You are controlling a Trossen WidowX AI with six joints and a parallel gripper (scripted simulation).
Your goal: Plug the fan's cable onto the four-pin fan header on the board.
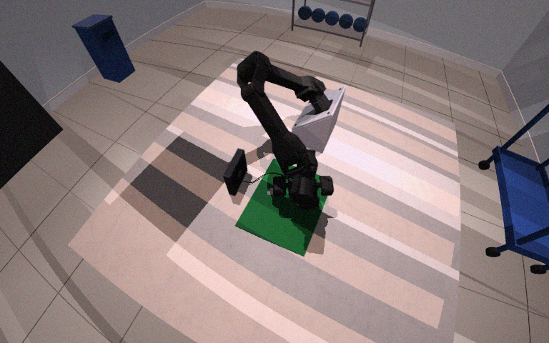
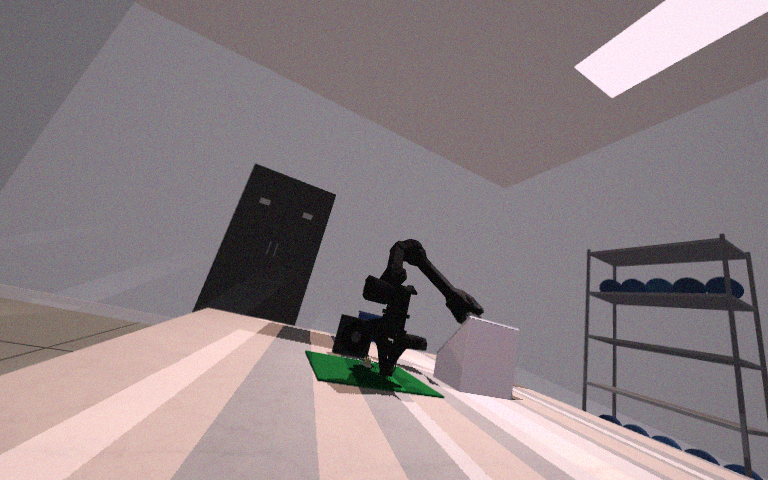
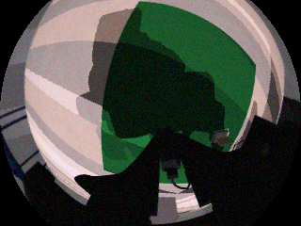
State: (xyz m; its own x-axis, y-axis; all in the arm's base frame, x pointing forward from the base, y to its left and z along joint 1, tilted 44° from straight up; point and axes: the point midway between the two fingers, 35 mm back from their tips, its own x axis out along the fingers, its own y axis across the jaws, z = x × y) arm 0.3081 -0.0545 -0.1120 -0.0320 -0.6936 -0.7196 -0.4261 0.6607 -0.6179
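Now: the green board 40 mm to the right of my gripper tip, 30 mm below it and 20 mm ahead of it. From my gripper tip the other things lie so: black plug: 10 mm behind, 10 mm above; then black fan: 220 mm to the right, 40 mm above, 20 mm ahead; then four-pin fan header: 100 mm to the right, 20 mm below, 10 mm ahead.
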